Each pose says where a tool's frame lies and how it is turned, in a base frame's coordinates. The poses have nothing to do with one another.
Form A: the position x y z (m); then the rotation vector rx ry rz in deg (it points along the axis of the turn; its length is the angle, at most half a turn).
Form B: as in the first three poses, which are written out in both.
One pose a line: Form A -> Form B
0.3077 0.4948 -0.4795 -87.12 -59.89 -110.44 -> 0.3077 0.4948 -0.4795 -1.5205 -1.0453 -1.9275
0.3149 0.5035 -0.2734 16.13 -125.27 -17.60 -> 0.3149 0.5035 -0.2734 0.2815 -2.1864 -0.3072
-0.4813 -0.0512 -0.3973 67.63 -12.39 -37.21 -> -0.4813 -0.0512 -0.3973 1.1804 -0.2162 -0.6494
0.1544 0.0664 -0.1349 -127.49 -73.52 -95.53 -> 0.1544 0.0664 -0.1349 -2.2251 -1.2832 -1.6673
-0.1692 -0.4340 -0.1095 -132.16 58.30 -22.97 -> -0.1692 -0.4340 -0.1095 -2.3066 1.0175 -0.4009
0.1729 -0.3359 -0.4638 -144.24 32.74 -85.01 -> 0.1729 -0.3359 -0.4638 -2.5175 0.5714 -1.4837
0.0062 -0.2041 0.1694 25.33 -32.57 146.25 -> 0.0062 -0.2041 0.1694 0.4421 -0.5685 2.5525
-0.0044 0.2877 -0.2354 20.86 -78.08 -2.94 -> -0.0044 0.2877 -0.2354 0.3641 -1.3628 -0.0513
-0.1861 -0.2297 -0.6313 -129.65 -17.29 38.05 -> -0.1861 -0.2297 -0.6313 -2.2628 -0.3018 0.6641
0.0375 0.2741 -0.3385 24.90 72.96 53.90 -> 0.0375 0.2741 -0.3385 0.4346 1.2734 0.9407
